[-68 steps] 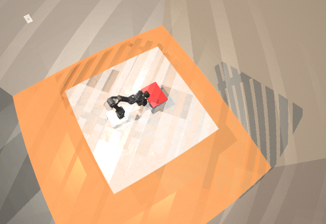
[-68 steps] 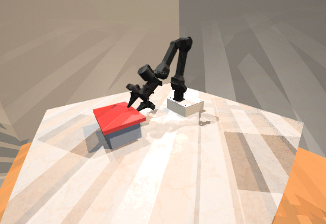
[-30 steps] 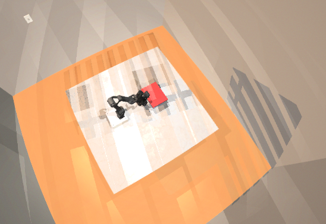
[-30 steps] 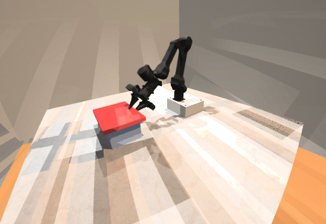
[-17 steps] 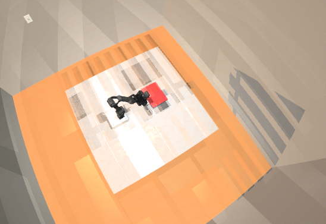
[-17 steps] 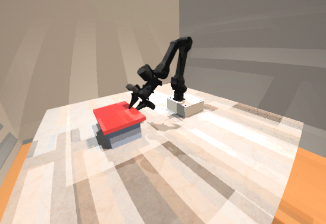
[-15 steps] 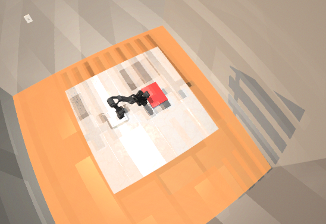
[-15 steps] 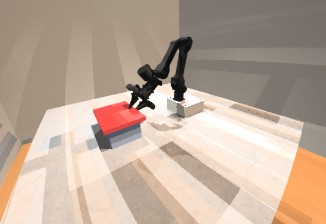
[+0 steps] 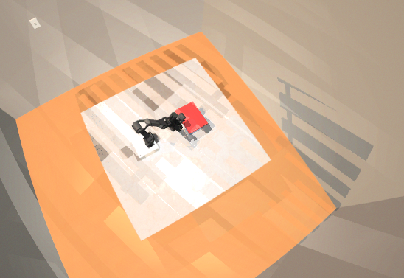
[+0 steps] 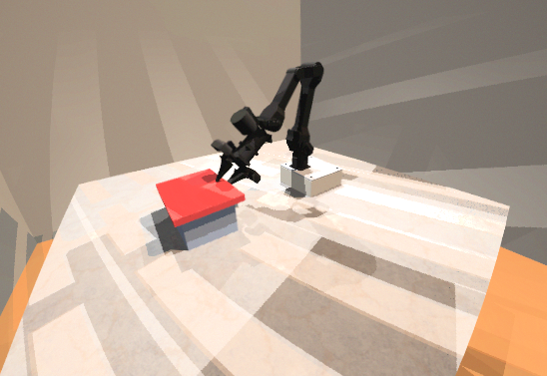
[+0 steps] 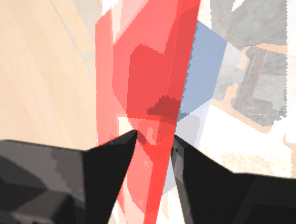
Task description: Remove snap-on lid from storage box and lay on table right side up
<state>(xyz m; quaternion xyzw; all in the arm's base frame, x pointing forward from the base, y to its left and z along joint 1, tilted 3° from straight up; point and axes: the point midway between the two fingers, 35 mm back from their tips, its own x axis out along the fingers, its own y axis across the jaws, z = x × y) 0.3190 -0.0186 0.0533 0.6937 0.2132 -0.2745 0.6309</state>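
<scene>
Now: the red lid 8 cm ahead of my gripper tip and 1 cm to the right of it. From my gripper tip the other things lie so: grey-blue storage box (8 cm ahead, 1 cm to the right, 5 cm below).
</scene>
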